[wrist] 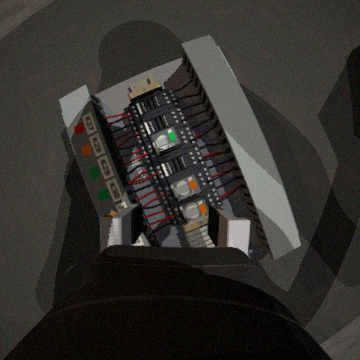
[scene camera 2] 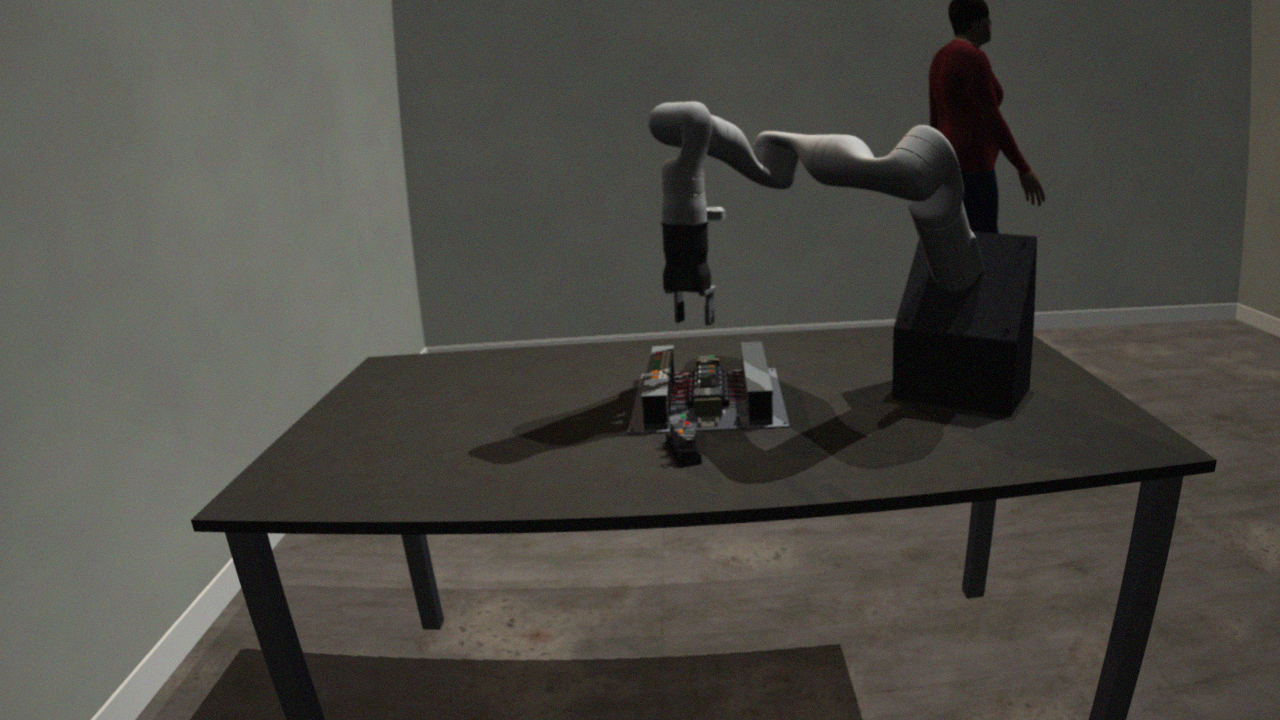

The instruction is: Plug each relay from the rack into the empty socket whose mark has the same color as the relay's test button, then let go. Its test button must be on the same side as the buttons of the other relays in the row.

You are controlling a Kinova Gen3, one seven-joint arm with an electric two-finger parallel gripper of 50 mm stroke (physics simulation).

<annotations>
The gripper shows in the wrist view and in scene camera 2. The same spot on the gripper: (scene camera 2: 709, 307) is (wrist: 217, 242). One and the same spot on a socket board: (wrist: 113, 99) is (scene camera 2: 682, 375).
</annotations>
